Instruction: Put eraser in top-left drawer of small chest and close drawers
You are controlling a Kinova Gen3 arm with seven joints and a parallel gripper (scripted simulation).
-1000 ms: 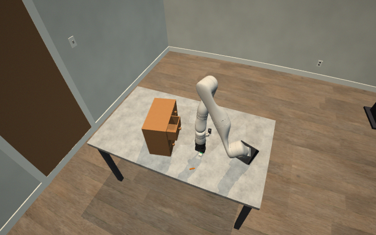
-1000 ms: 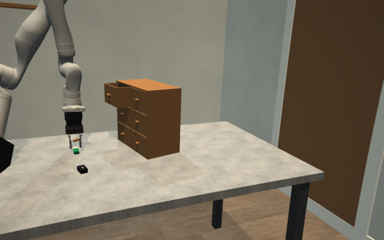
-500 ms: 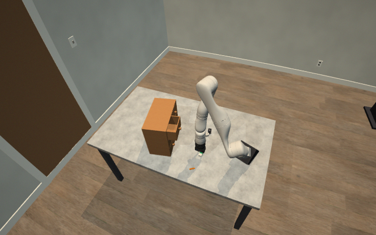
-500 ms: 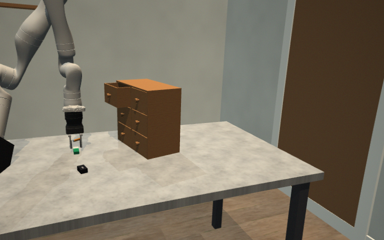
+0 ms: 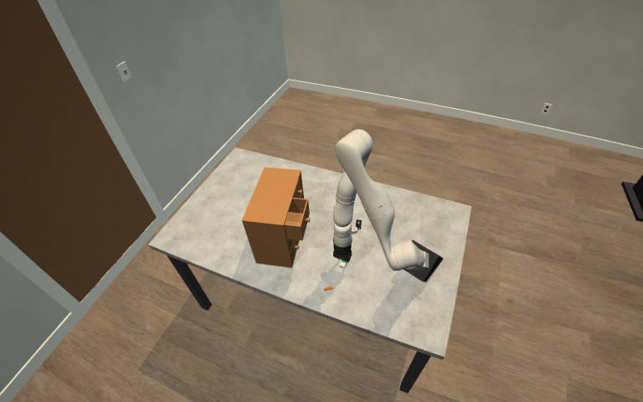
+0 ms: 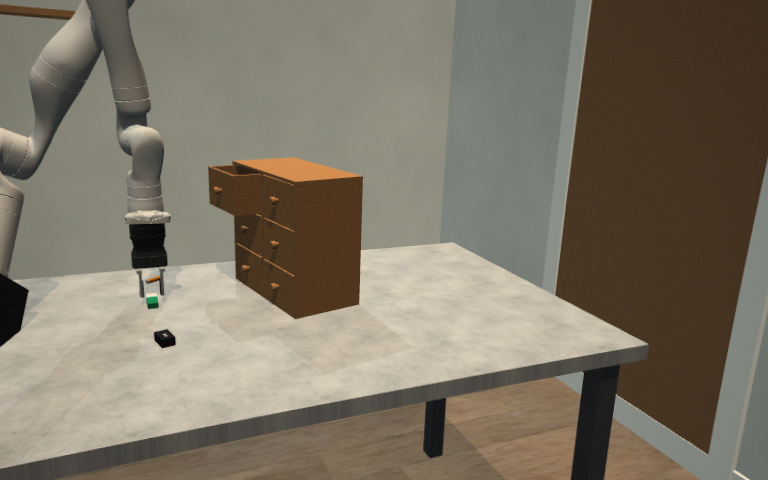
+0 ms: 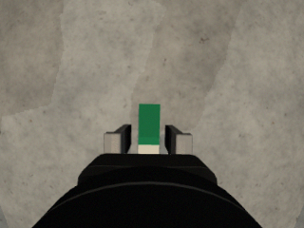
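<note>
The eraser lies 10 mm to the left of my hand and 30 mm below it. Also, from my hand: orange stick (30 mm ahead, 150 mm to the left, 30 mm below); black block (20 mm behind, 220 mm to the right, 30 mm below).
</note>
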